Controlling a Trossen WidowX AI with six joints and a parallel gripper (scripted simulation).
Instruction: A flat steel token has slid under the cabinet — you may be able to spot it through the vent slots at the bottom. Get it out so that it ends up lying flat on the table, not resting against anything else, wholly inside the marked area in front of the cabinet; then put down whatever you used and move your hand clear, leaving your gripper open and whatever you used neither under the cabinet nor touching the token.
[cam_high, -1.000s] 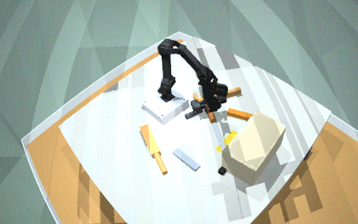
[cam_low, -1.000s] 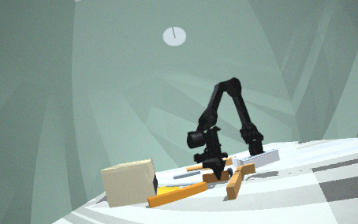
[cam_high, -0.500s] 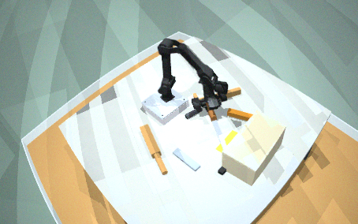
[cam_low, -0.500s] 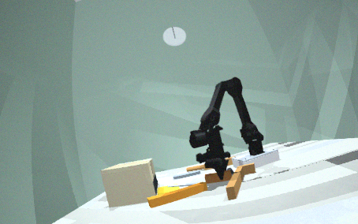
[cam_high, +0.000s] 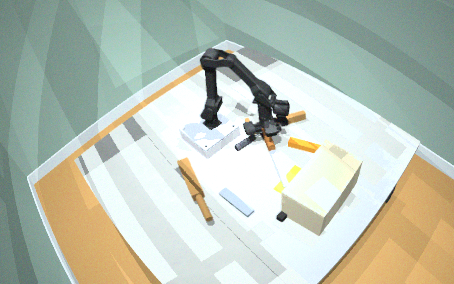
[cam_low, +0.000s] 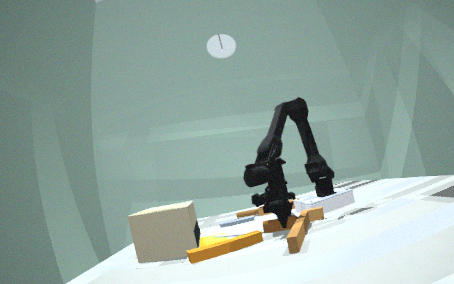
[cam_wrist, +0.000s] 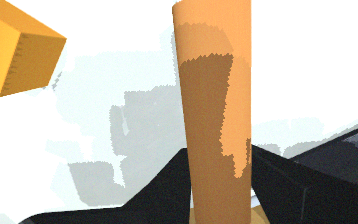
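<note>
My gripper tip is now 190 mm short of the orange bar and 100 mm to the right of it. From my gripper tip the other things lie so: orange paddle 400 mm to the right, 40 mm ahead, 10 mm above; grey flat bar 310 mm to the right, 170 mm ahead.
</note>
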